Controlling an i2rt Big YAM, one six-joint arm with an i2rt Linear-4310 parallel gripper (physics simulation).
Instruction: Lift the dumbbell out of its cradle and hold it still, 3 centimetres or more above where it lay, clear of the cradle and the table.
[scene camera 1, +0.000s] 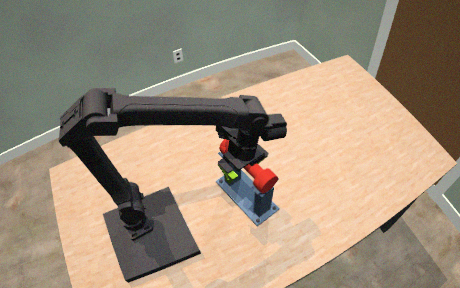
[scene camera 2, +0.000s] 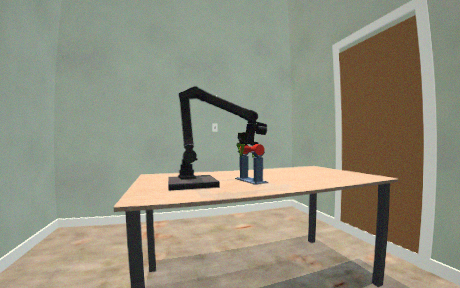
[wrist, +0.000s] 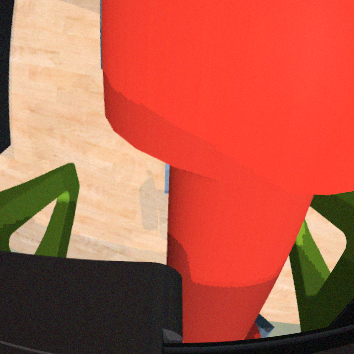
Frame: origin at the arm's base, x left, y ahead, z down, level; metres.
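Where they show: gripper, fingertip midpoint: (scene camera 1: 240, 174) (scene camera 2: 247, 156); arm's base, origin of the base link: (scene camera 1: 135, 222) (scene camera 2: 186, 177).
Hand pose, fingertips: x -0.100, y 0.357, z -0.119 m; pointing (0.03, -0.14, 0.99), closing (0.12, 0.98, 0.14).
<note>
Things, the pixels of their top centre, and the offset from my fingertips. Level surfaces: height alone.
- red dumbbell, middle of its top: (scene camera 1: 248, 156) (scene camera 2: 250, 144) dx -0.007, dy +0.022, dz -0.079 m
- blue cradle, middle of its top: (scene camera 1: 247, 165) (scene camera 2: 250, 150) dx -0.007, dy +0.022, dz -0.038 m
- wooden table, its level: dz +0.150 m
The red dumbbell (scene camera 1: 265, 180) (scene camera 2: 259, 149) (wrist: 225, 100) lies level on the two posts of the blue cradle (scene camera 1: 241, 193) (scene camera 2: 258, 170). Its near weight and part of its handle fill much of the wrist view. My gripper (scene camera 1: 240, 171) (scene camera 2: 246, 151) (wrist: 176, 173) is open and points down around the handle, between the two weights. One green finger stands on each side of the handle. In the wrist view a gap shows between the left finger and the handle; the tip of the right finger is hidden behind the dumbbell. The palm covers part of the handle in scene camera 1.
The cradle's base stands on the wooden table (scene camera 1: 360, 130) (scene camera 2: 330, 176). The arm's black base plate (scene camera 1: 165, 220) (scene camera 2: 194, 185) lies to the left of the cradle. The table's front edge runs beyond the cradle's near end. A wall and a brown door (scene camera 2: 380, 130) stand behind.
</note>
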